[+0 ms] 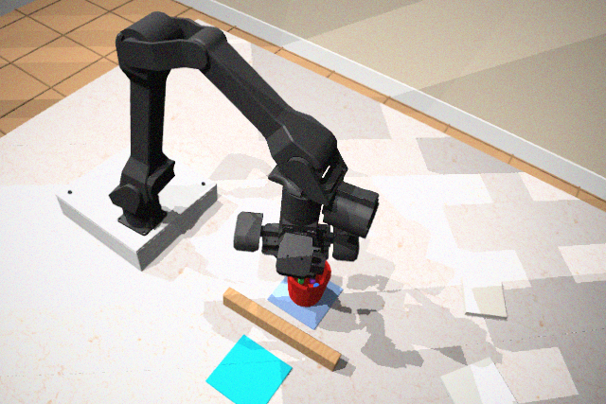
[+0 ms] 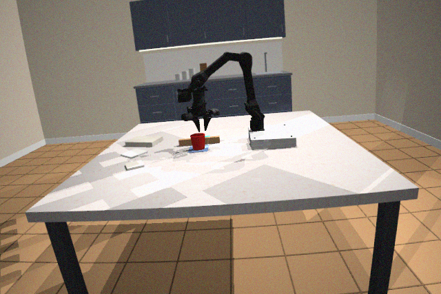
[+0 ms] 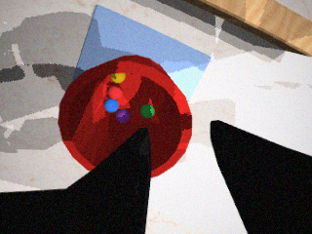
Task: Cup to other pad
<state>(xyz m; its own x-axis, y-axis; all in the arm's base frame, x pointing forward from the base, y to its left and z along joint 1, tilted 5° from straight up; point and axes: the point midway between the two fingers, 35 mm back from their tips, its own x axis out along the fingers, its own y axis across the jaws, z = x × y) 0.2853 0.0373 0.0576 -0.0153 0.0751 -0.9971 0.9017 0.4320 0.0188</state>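
The red cup lies 30 mm ahead of my gripper tip, 10 mm to the left of it and 50 mm below it. Also, from my gripper tip: green marble: 10 mm ahead, 20 mm to the left, 70 mm below; purple marble: 30 mm ahead, 30 mm to the left, 70 mm below; blue marble: 40 mm ahead, 30 mm to the left, 70 mm below.
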